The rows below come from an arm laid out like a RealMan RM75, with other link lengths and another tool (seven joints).
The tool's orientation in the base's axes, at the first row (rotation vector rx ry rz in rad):
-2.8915, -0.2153, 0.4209
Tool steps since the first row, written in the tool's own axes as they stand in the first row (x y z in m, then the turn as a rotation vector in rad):
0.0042, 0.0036, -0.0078, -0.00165, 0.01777, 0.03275
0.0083, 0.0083, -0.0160, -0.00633, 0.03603, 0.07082
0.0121, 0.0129, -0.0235, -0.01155, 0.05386, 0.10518
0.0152, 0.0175, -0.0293, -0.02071, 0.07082, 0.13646
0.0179, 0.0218, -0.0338, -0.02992, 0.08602, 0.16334
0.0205, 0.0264, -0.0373, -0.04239, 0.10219, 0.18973
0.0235, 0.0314, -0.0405, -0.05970, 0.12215, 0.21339
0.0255, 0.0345, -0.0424, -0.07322, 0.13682, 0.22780
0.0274, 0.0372, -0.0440, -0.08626, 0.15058, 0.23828
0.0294, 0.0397, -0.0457, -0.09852, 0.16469, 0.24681
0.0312, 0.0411, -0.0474, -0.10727, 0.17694, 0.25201
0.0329, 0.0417, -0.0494, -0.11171, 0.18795, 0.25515
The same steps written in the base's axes. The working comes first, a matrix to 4 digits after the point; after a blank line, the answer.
The tool's axes in the first row as the columns of a matrix, in the base's axes (used below as rounded here):
0.9485, 0.1132, -0.2958
0.1736, -0.9670, 0.1865
-0.2649, -0.2282, -0.9369

0.0067, -0.0042, 0.0054, -0.00924, -0.01136, -0.03430
0.0135, -0.0096, 0.0109, -0.02287, -0.02273, -0.07290
0.0199, -0.0148, 0.0159, -0.03597, -0.03447, -0.10777
0.0251, -0.0197, 0.0194, -0.05199, -0.04663, -0.13852
0.0294, -0.0243, 0.0220, -0.06696, -0.05791, -0.16474
0.0335, -0.0289, 0.0235, -0.08476, -0.07079, -0.18985
0.0378, -0.0338, 0.0246, -0.10592, -0.08869, -0.21199
0.0406, -0.0368, 0.0251, -0.12134, -0.10253, -0.22525
0.0432, -0.0394, 0.0255, -0.13526, -0.11615, -0.23476
0.0459, -0.0418, 0.0260, -0.14781, -0.13033, -0.24272
0.0483, -0.0432, 0.0268, -0.15626, -0.14272, -0.24807
0.0505, -0.0438, 0.0281, -0.16015, -0.15356, -0.25235

